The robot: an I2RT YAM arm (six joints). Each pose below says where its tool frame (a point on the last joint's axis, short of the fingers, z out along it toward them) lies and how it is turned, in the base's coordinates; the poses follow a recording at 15 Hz.
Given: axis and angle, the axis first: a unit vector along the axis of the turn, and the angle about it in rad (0 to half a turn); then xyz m.
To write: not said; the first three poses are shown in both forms.
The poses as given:
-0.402 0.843 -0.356 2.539 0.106 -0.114 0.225
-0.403 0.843 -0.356 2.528 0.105 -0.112 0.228
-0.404 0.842 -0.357 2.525 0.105 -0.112 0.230
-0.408 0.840 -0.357 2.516 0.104 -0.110 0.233
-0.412 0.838 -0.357 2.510 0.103 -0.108 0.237
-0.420 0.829 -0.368 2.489 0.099 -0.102 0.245
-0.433 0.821 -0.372 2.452 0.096 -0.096 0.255
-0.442 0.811 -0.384 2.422 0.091 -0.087 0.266
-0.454 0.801 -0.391 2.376 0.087 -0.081 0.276
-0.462 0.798 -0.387 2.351 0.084 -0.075 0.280
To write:
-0.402 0.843 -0.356 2.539 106 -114 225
-0.403 0.843 -0.356 2.528 105 -112 228
-0.404 0.842 -0.357 2.525 105 -112 230
-0.408 0.840 -0.357 2.516 104 -110 233
-0.412 0.838 -0.357 2.510 103 -108 237
-0.420 0.829 -0.368 2.489 99 -102 245
-0.433 0.821 -0.372 2.452 96 -96 255
-0.442 0.811 -0.384 2.422 91 -87 266
-0.454 0.801 -0.391 2.376 87 -81 276
-0.462 0.798 -0.387 2.351 84 -75 280

